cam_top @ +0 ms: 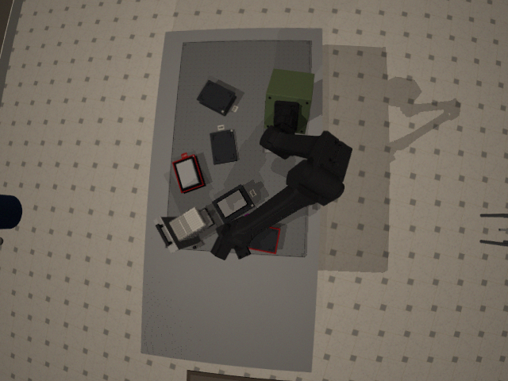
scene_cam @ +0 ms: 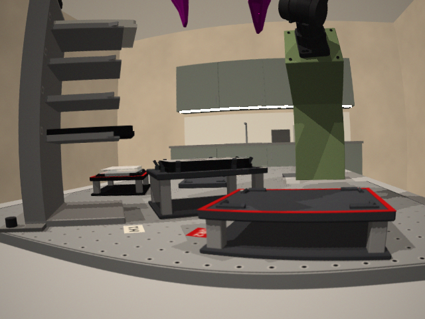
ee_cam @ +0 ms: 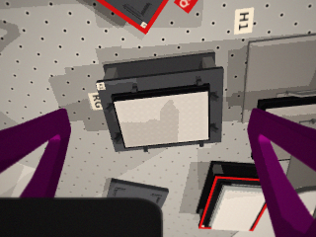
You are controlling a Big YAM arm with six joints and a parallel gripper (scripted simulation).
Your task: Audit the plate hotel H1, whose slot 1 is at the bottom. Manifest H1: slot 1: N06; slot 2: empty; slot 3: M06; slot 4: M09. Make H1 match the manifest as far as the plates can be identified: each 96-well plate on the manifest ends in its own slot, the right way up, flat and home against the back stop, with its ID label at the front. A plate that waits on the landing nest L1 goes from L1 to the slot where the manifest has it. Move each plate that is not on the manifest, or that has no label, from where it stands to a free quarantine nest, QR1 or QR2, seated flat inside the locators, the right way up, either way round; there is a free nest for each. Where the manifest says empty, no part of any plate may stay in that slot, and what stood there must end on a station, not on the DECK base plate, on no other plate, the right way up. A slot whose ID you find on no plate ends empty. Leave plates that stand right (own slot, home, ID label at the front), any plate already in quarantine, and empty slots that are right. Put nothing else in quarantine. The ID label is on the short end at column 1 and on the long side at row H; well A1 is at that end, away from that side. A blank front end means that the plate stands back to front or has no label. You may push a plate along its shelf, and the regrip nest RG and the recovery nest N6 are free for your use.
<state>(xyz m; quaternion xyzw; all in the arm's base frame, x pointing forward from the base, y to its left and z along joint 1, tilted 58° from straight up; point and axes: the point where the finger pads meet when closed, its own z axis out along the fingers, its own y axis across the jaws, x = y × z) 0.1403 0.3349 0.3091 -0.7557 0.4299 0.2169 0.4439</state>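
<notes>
The regrip nest RG is 190 mm below my hand, 100 mm to the right of it and 70 mm ahead of it. From my hand the other things lie so: quarantine nest QR2: 210 mm below, 80 mm behind, 40 mm to the left; white well plate: 200 mm ahead, 30 mm above, 10 mm to the left; A1 mark: 190 mm below, 100 mm to the right, 20 mm behind.
</notes>
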